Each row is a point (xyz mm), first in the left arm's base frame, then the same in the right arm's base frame.
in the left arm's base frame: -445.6 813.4 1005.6
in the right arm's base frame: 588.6 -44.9 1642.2
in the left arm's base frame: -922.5 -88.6 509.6
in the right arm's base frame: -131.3 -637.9 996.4
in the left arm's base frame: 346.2 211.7 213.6
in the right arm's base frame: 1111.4 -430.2 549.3
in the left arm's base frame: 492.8 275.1 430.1
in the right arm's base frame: 1299.1 -468.4 738.1
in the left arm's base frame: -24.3 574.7 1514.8
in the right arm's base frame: 1025.7 -504.0 1945.5
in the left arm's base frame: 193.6 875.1 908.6
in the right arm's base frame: 1204.6 -41.5 1436.2
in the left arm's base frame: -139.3 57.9 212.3
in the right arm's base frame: 610.4 -505.1 602.2
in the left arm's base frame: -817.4 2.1 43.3
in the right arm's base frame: -82.6 -403.4 572.9
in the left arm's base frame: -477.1 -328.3 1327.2
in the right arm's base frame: 376.0 -1210.5 1578.8
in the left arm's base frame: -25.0 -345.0 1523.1
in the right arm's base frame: 839.9 -1357.6 1657.7
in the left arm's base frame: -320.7 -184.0 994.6
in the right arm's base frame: 505.6 -980.8 1284.9
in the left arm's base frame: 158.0 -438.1 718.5
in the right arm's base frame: 874.9 -1184.1 846.4
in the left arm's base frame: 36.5 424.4 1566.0
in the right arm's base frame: 1061.8 -669.5 1931.4
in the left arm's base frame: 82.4 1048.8 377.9
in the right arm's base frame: 1051.0 322.3 1026.1
